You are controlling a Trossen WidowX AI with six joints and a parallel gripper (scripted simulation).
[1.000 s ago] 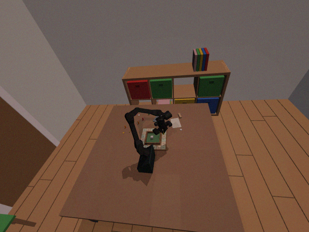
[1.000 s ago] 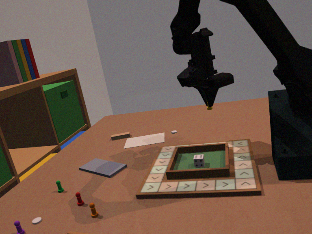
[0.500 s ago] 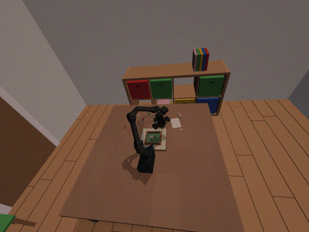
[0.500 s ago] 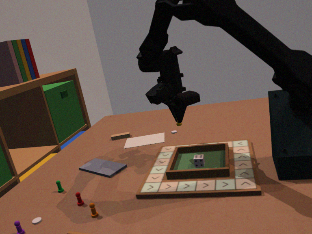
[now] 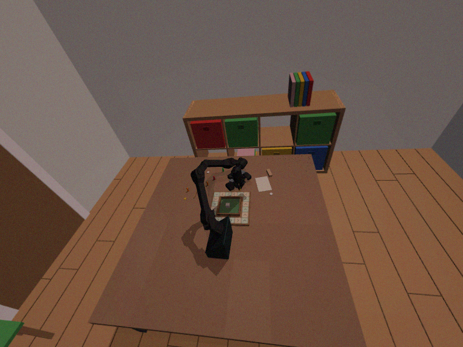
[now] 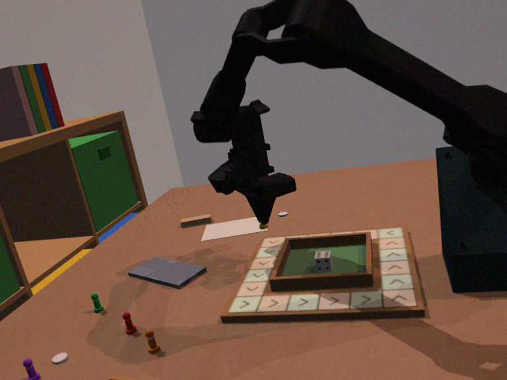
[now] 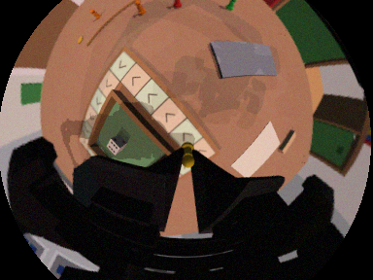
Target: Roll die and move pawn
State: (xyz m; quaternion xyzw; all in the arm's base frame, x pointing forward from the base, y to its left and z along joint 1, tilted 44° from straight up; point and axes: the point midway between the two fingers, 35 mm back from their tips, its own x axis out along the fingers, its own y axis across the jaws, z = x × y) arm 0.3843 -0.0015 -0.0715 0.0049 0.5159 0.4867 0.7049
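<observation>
Right now the yellow pawn is 1 cm above my gripper tip. The rest, counted from my gripper tip: grey tile 20 cm ahead, 7 cm below, 5 cm to the left; then white die 12 cm behind, 8 cm to the left, 5 cm below; then green tray floor 12 cm behind, 6 cm to the left, 6 cm below.
</observation>
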